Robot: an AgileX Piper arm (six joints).
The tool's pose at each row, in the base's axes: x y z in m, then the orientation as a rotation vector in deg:
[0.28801, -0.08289, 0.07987, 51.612, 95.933, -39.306]
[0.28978, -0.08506, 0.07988, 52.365, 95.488, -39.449]
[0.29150, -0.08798, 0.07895, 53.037, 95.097, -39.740]
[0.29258, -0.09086, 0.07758, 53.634, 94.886, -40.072]
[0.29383, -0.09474, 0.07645, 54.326, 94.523, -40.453]
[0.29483, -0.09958, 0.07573, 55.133, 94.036, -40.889]
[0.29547, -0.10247, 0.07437, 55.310, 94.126, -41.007]
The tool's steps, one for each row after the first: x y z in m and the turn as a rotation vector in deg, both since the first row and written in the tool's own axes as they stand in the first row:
[-0.00076, 0.00029, 0.00268, 0.531, -0.053, 0.517]
[-0.00078, 0.00012, 0.00619, 1.116, -0.119, 0.890]
[-0.00027, -0.00056, 0.00945, 1.681, -0.075, 1.119]
[-0.00024, -0.00164, 0.01354, 2.338, -0.117, 1.440]
[-0.00078, -0.00346, 0.01815, 3.103, -0.214, 1.847]
[-0.00022, -0.00452, 0.02119, 3.277, -0.077, 1.832]

